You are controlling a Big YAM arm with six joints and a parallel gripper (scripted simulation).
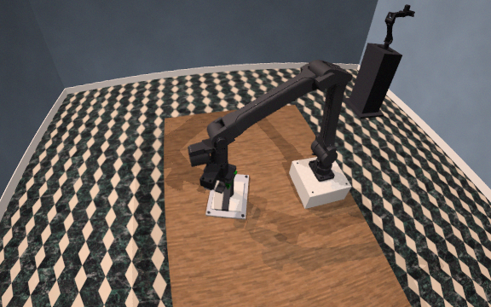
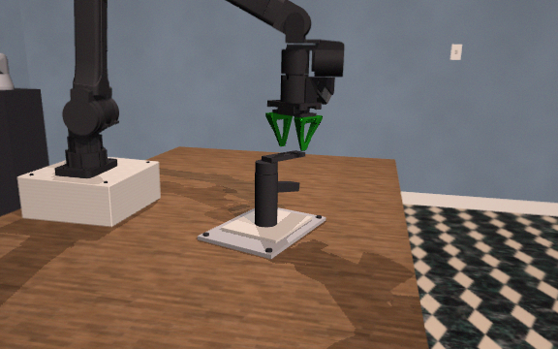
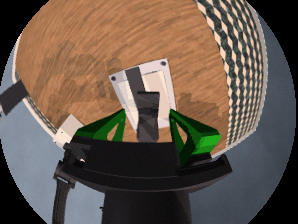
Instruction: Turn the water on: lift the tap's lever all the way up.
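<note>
Now: hand 1 cm past the lever, 2 cm to the left of it and 2 cm above it. Also, from my hand: black tap: 3 cm behind, 4 cm to the right, 8 cm below.
</note>
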